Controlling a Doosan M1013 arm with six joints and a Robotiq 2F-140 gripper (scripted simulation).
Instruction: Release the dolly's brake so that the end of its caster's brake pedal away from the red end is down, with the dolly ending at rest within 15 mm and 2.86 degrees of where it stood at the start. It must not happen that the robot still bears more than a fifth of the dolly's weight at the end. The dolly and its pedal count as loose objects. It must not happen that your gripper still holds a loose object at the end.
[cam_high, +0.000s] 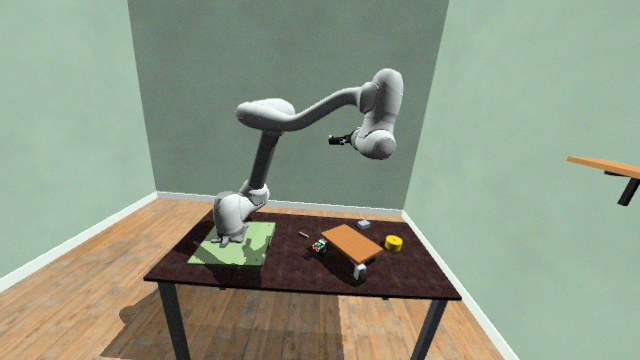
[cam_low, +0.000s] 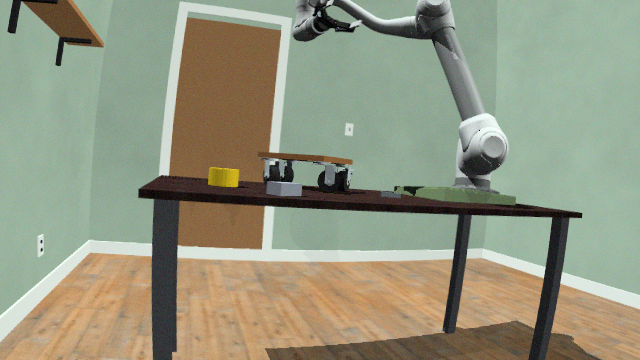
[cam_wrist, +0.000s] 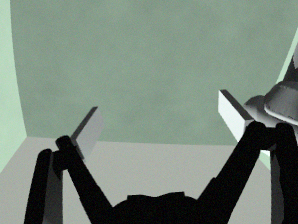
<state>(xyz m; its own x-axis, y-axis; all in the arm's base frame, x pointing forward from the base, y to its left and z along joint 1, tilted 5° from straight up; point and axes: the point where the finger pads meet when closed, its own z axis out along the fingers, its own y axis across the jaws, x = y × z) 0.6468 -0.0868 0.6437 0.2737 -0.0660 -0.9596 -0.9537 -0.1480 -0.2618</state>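
Right now the brake pedal is 90 mm behind my hand, 40 mm to the right of it and 630 mm below it. Also, from my hand: yellow cylinder 420 mm ahead, 80 mm to the left, 680 mm below; grey block 290 mm ahead, 320 mm to the left, 690 mm below.
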